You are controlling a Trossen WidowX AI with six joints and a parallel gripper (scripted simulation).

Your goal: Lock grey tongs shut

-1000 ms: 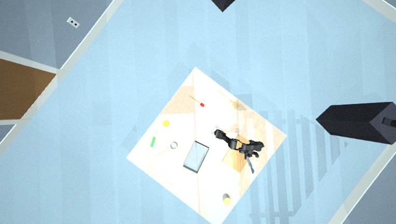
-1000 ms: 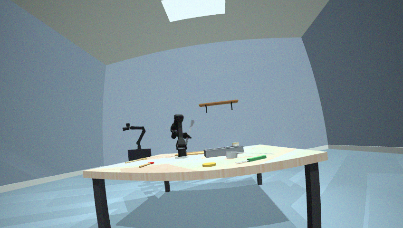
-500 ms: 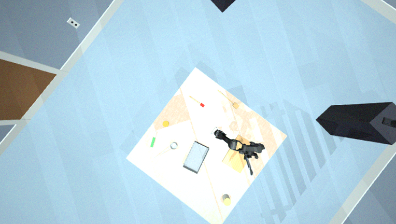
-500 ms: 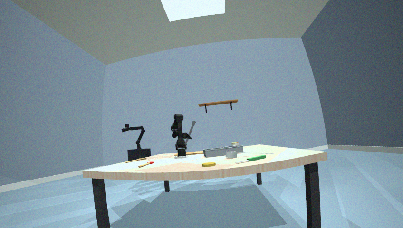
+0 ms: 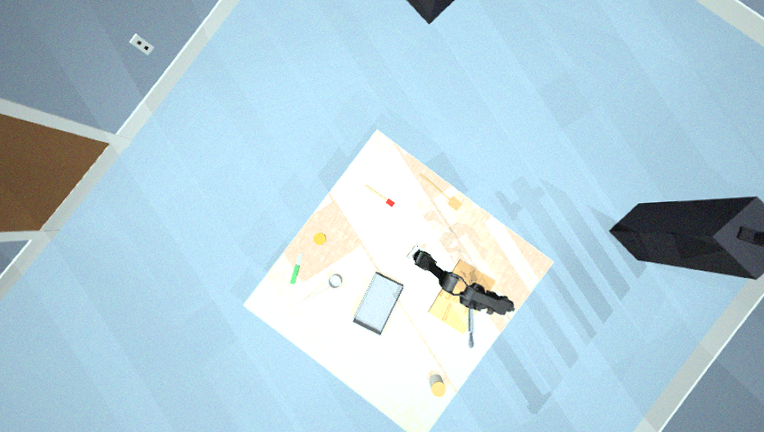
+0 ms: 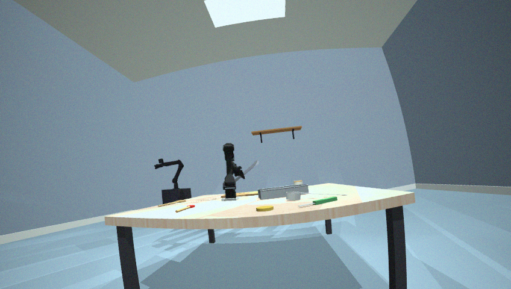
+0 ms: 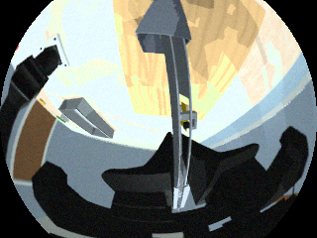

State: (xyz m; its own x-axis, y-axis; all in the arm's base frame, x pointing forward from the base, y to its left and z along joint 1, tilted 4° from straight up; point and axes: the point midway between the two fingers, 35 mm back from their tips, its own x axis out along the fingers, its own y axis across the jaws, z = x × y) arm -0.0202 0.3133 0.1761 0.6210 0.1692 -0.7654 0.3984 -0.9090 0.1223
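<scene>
Right now the wooden board is 130 mm below my gripper tip, 20 mm behind it and 10 mm to the left of it. Also, from my gripper tip: green-handled tool: 770 mm to the right, 560 mm ahead, 130 mm below; red-tipped stick: 720 mm to the right, 130 mm below, 90 mm behind; roasting tin: 350 mm ahead, 300 mm to the right, 110 mm below.
</scene>
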